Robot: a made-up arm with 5 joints.
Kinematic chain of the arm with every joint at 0, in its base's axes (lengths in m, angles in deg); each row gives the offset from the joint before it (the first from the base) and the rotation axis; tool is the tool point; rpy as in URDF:
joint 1: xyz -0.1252 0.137 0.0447 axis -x
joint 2: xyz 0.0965 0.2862 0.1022 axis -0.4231 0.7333 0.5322
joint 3: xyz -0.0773 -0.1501 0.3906 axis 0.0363 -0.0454 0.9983
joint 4: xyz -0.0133 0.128 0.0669 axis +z
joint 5: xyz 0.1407 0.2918 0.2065 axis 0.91 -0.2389 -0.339
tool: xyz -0.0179 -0.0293 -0.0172 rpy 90 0 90
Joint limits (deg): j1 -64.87..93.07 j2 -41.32..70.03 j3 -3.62..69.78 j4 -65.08..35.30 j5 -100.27..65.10
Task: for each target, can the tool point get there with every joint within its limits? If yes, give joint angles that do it. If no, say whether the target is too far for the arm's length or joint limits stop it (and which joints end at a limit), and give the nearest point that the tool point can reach.
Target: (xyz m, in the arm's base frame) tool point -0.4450 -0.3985 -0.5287
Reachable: no: joint limits stop it (at a limit: joint 1, joint 2, joint 3, joint 4) | nearest point -0.2450 -0.5252 0.3768 | short by 0.936 m
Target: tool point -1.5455 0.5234 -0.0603
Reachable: no: too far | nearest point -0.8317 0.6528 -0.0955 | short by 0.726 m
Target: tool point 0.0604 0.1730 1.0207
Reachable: yes | joints -49.21 51.37 28.43 -9.24 30.11
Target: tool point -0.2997 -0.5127 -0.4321
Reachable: no: joint limits stop it (at a limit: joint 1, joint 2, joint 3, joint 4, joint 5) | nearest point -0.2388 -0.5395 0.3742 | short by 0.809 m
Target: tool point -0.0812 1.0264 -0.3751
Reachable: yes | joints 76.44 21.51 19.10 17.20 -43.87
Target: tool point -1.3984 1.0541 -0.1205
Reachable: no: too far | nearest point -0.8073 0.7076 -0.0581 | short by 0.688 m
